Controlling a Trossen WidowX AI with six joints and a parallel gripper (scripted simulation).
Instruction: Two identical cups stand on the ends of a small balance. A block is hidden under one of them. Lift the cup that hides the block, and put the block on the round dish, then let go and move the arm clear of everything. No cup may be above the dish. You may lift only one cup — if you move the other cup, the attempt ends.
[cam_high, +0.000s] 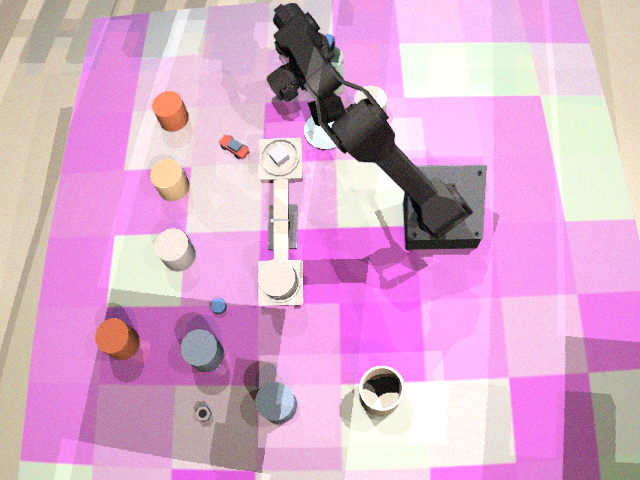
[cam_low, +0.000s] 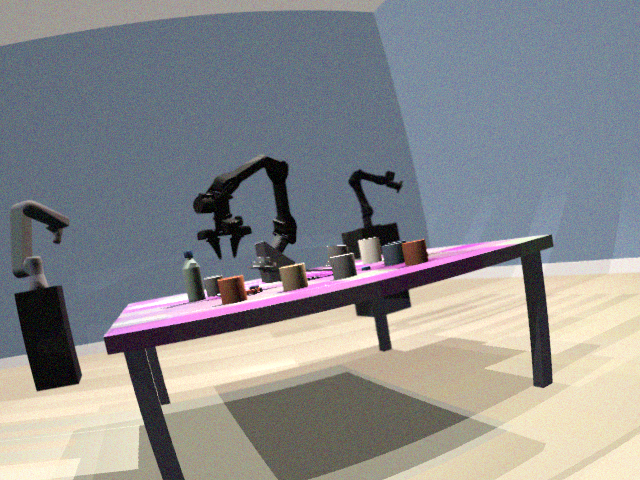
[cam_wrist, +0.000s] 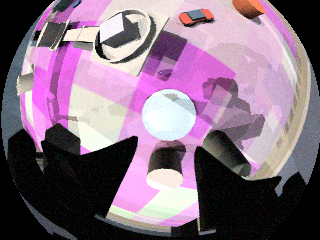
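My gripper tip is 1 cm past the white round dish, 1 cm to the left of it and 12 cm above it. From my gripper tip the other things lie so: bottle 3 cm behind, 13 cm to the right, 1 cm below; then small red thing 20 cm ahead, 1 cm to the left, 11 cm below; then balance 10 cm ahead, 22 cm to the left, 8 cm below.
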